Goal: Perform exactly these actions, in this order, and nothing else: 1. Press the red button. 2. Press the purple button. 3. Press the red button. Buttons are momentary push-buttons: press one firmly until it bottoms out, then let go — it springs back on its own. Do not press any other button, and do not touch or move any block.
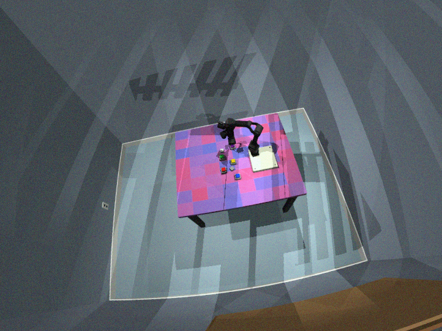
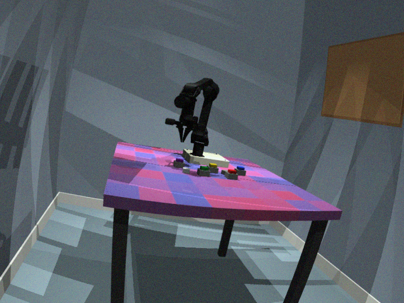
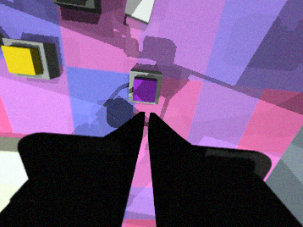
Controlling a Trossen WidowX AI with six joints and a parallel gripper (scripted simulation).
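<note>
My gripper tip is now 210 mm to the right of the red button, 150 mm short of it and 90 mm above it. The rest, counted from my gripper tip: green button 130 mm ahead, 90 mm below, 80 mm to the left; yellow button 160 mm to the left, 90 mm below, 40 mm ahead; purple button 90 mm below.
</note>
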